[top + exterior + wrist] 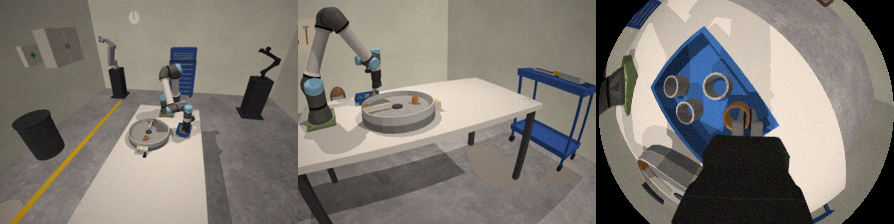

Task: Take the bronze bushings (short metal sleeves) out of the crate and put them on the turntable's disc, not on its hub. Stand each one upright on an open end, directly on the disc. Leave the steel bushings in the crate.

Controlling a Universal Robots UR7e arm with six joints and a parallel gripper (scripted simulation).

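Now: hand 70 mm past the blue crate, 30 mm to the left of it and 20 mm above it. Round my hand: grey turntable 70 mm ahead, 390 mm to the right, 10 mm above.
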